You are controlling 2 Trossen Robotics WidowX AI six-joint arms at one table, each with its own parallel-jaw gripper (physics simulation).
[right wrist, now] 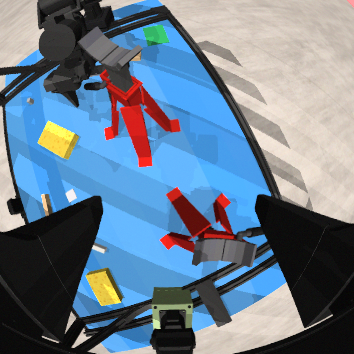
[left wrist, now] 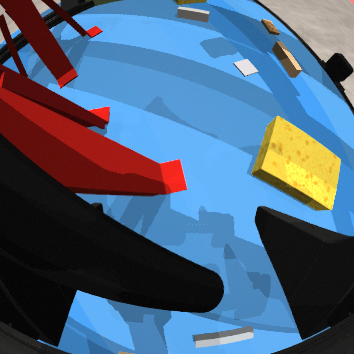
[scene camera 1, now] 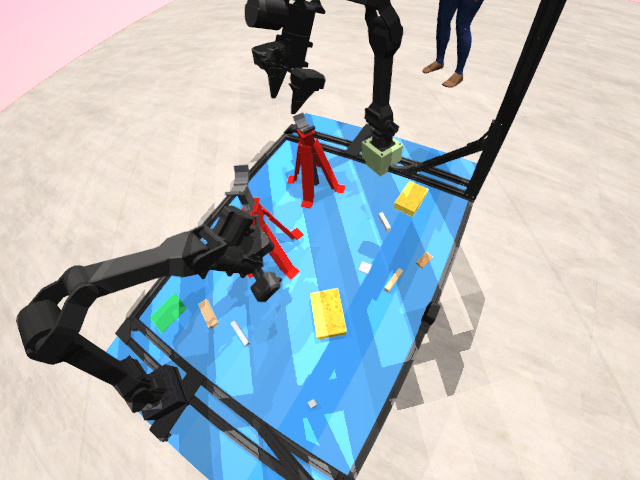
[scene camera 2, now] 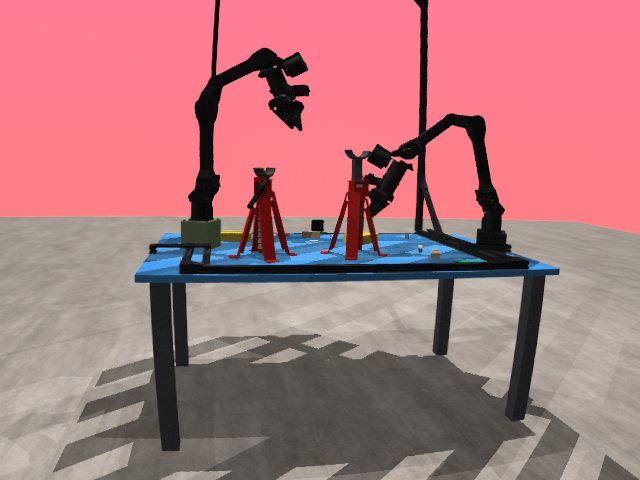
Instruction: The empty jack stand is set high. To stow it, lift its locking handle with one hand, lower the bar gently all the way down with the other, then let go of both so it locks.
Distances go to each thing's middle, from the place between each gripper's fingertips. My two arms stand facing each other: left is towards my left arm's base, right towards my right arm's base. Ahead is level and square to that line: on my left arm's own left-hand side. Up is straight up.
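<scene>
From my right hand, the green block [scene camera 1: 173, 307] is 100 mm ahead of it, 530 mm to the left of it and 380 mm below it.
Measured from my left hand, the green block is 21 cm ahead of it, 29 cm to the left of it and 11 cm below it.
</scene>
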